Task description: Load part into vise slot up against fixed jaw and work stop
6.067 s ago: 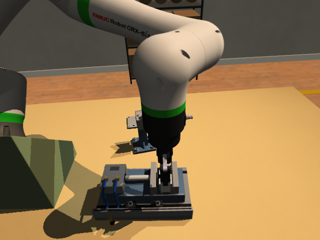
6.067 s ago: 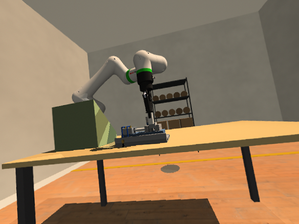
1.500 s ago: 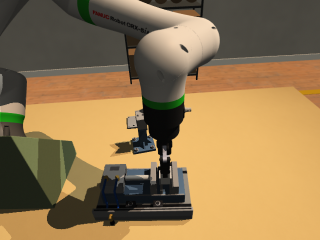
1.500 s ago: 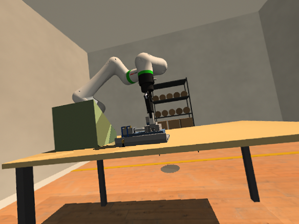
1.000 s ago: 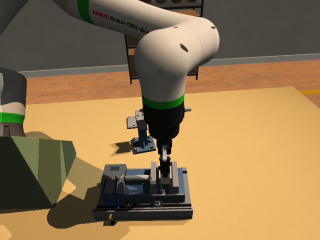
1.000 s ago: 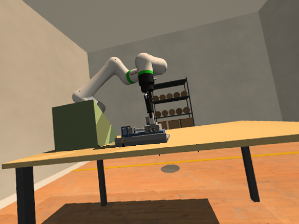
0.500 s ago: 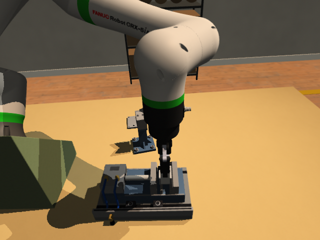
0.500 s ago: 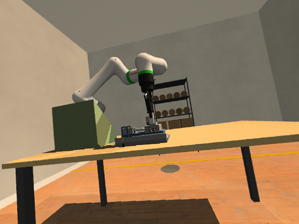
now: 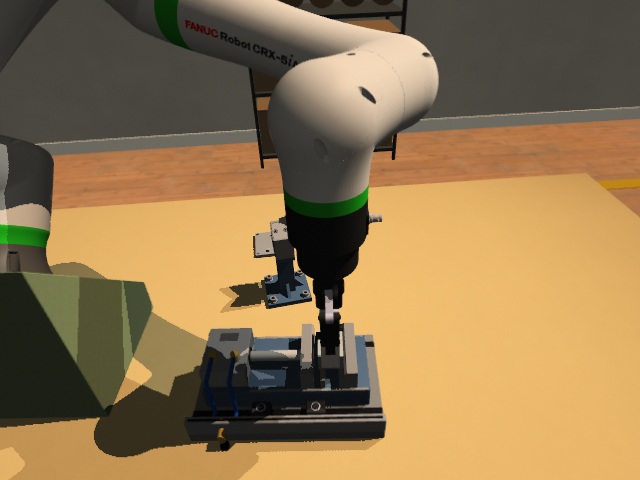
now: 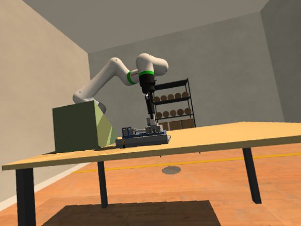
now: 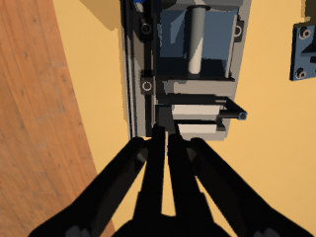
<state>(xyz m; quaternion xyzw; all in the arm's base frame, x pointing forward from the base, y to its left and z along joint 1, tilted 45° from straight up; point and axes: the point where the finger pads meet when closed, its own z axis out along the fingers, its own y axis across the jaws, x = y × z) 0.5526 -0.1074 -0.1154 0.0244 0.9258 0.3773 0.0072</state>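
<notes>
The part lies 40 mm to the left of my hand and 40 mm below it. The rest, counted from my hand: moving jaw 30 mm behind, 40 mm to the left, 60 mm below; fixed jaw 30 mm ahead, 40 mm to the left, 60 mm below; work stop 80 mm to the left, 50 mm below.
</notes>
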